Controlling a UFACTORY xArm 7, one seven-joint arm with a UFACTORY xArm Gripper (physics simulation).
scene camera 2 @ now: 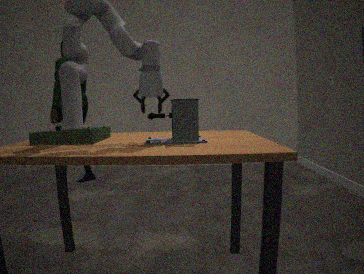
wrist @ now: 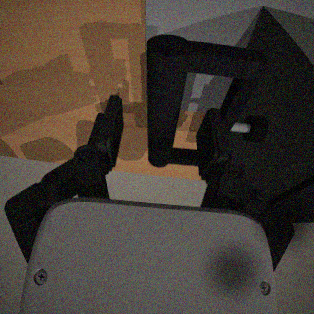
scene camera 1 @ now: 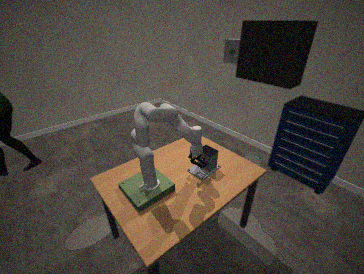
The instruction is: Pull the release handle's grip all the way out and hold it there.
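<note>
The release handle (scene camera 2: 156,116) (wrist: 162,100) is a black rectangular loop on the side of a dark grey box (scene camera 1: 212,156) (scene camera 2: 185,121) (wrist: 287,100). A short pale rod (wrist: 240,128) shows between loop and box, so the handle stands some way out. My gripper (scene camera 2: 152,111) (wrist: 162,115) is partly open and holds nothing. In the wrist view the loop's outer bar lies between the fingers, the left finger outside the loop, the right one over its opening. In scene camera 2 the fingertips are just above the handle. In scene camera 1 gripper and handle blend together.
The box stands on a thin grey base plate (scene camera 1: 197,173) (scene camera 2: 156,141) on the wooden table (scene camera 1: 127,226) (scene camera 2: 240,146). The arm's green base block (scene camera 1: 135,196) (scene camera 2: 70,136) is at the other side. A blue drawer cabinet (scene camera 1: 312,145) and a person (scene camera 1: 6,125) are off the table.
</note>
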